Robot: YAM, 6 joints.
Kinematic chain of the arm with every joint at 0, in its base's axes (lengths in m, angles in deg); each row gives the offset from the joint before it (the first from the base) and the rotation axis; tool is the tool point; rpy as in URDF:
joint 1: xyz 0 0 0.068 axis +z
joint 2: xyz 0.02 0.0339 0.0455 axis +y
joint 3: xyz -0.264 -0.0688 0 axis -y
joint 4: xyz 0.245 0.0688 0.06 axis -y
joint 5: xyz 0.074 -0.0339 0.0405 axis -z
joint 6: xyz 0.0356 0 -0.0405 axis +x
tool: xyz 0 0 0 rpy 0 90 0
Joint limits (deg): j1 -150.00..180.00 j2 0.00..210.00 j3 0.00..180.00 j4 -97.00..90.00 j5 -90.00..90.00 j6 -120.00..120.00
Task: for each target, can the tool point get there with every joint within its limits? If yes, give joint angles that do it. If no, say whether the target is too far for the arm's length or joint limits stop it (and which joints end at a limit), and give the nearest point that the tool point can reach.
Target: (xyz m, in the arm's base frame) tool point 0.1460 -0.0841 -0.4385
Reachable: no: joint limits stop it (at a limit: joint 2) | nearest point 0.1567 -0.0903 -0.3739 | short by 0.066 m
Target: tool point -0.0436 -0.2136 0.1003
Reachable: yes | joints -95.68 87.00 27.23 -9.80 38.63 96.04
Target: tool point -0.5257 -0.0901 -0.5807
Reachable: no: too far | nearest point -0.4079 -0.0102 -0.3417 | short by 0.278 m
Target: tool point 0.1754 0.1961 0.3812
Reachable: yes | joints 45.65 65.71 48.84 39.13 -19.10 -44.28
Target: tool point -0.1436 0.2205 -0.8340
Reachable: no: too far | nearest point -0.1392 0.2137 -0.3803 | short by 0.454 m
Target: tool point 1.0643 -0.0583 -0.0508
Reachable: no: too far | nearest point 0.6373 -0.0349 0.0164 | short by 0.433 m
